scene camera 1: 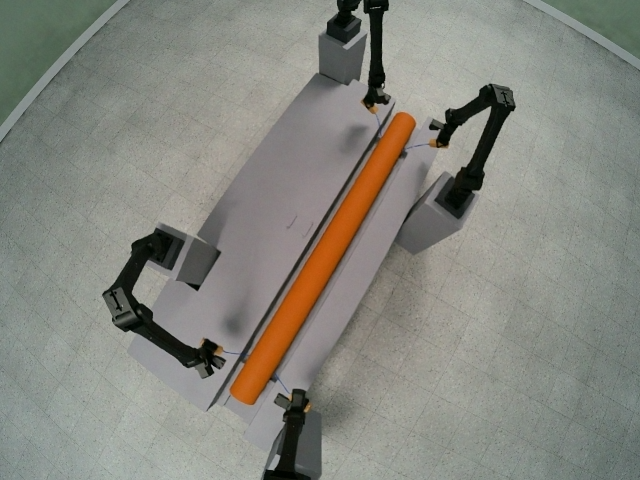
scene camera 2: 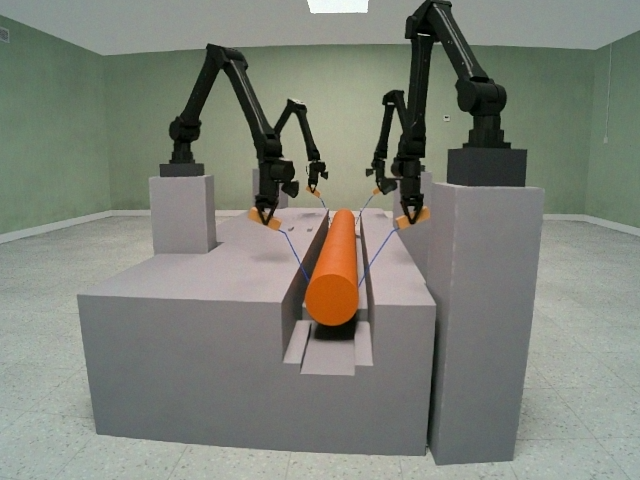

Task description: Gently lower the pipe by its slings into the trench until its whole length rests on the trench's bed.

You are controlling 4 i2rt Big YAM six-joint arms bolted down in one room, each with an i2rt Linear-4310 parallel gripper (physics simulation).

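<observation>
The long orange pipe (scene camera 1: 323,258) (scene camera 2: 338,253) hangs lengthwise between the walls of the trench (scene camera 2: 326,356). Its near end in scene camera 2 is partly below the top edges, with a dark gap and shadow between it and the bed. Blue slings run from both sides of the pipe to orange handles. In scene camera 2 the near left gripper (scene camera 2: 265,219) and near right gripper (scene camera 2: 412,219) are each shut on a handle. The far left gripper (scene camera 2: 312,189) and far right gripper (scene camera 2: 377,189) also hold handles. The bed under the pipe's far end is hidden.
The grey block (scene camera 1: 268,175) (scene camera 2: 196,361) has wide top surfaces on both sides of the trench. Two small hook-shaped marks or parts show on its top. Grey pedestals (scene camera 1: 436,222) (scene camera 2: 485,310) carry the arms around the block.
</observation>
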